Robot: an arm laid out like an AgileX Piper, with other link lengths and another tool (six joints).
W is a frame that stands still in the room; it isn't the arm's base.
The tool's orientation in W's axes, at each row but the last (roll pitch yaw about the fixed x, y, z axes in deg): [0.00 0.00 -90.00]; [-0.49 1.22 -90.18]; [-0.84 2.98 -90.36]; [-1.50 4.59 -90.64]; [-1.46 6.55 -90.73]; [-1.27 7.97 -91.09]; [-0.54 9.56 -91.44]
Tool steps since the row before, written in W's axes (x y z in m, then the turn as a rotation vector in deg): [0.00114 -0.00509 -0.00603 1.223 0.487 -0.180]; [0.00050 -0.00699 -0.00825 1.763 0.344 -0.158]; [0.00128 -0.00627 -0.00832 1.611 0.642 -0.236]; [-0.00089 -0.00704 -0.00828 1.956 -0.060 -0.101]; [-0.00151 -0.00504 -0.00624 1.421 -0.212 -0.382]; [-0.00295 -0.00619 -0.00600 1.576 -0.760 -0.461]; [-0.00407 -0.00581 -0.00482 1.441 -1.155 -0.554]
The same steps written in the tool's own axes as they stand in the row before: [0.00509 0.00114 -0.00603 -0.487 1.223 -0.180]; [0.00716 0.00059 -0.00809 -0.346 1.763 -0.150]; [0.00669 0.00144 -0.00796 -0.639 1.611 -0.246]; [0.00769 -0.00061 -0.00771 0.046 1.958 -0.046]; [0.00574 -0.00130 -0.00566 0.236 1.432 -0.321]; [0.00702 -0.00272 -0.00514 0.787 1.598 -0.320]; [0.00663 -0.00389 -0.00381 1.195 1.473 -0.347]
